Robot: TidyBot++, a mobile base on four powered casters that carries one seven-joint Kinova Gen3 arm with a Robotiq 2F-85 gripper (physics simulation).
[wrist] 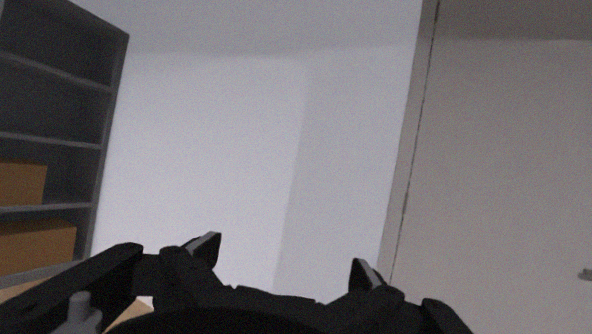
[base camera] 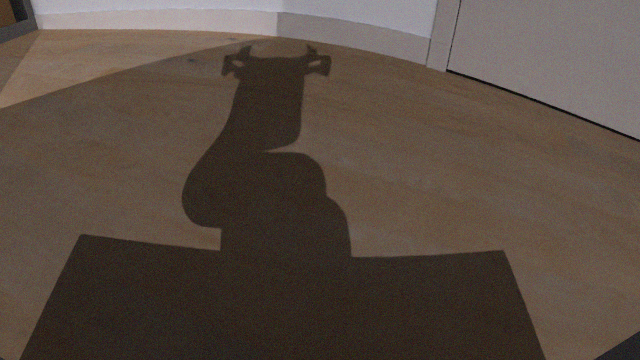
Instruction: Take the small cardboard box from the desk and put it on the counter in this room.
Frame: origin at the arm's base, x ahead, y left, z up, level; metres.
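Seen in the pictures: gripper, between the fingertips: point(wrist: 284, 260).
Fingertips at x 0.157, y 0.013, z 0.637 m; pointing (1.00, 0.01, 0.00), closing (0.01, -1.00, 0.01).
Note:
A point is followed by its place in that frame.
My gripper point(wrist: 284, 260) @[x 0.157, y 0.013, z 0.637 m] is open and empty, with its two black fingers wide apart at the bottom of the wrist view and a pale wall behind them. The desk, the small cardboard box on it and the counter do not show in either view. The gripper itself does not show in the base camera view; its shadow falls on the floor there.
A grey shelf unit point(wrist: 115, 75) @[x 1.745, y 1.622, z 1.153 m] with brown boxes point(wrist: 40, 247) @[x 1.489, y 1.730, z -0.168 m] stands at the left. A door point(base camera: 545, 55) @[x 0.937, y -0.704, z -0.239 m] point(wrist: 500, 150) @[x 0.934, y -0.712, z 0.902 m] is at the right. White walls point(base camera: 160, 4) @[x 1.427, y 0.593, z -0.289 m] point(wrist: 210, 140) @[x 1.440, y 0.627, z 0.765 m] meet in a corner ahead, beyond the wooden floor point(base camera: 425, 165) @[x 0.558, y -0.210, z -0.396 m].

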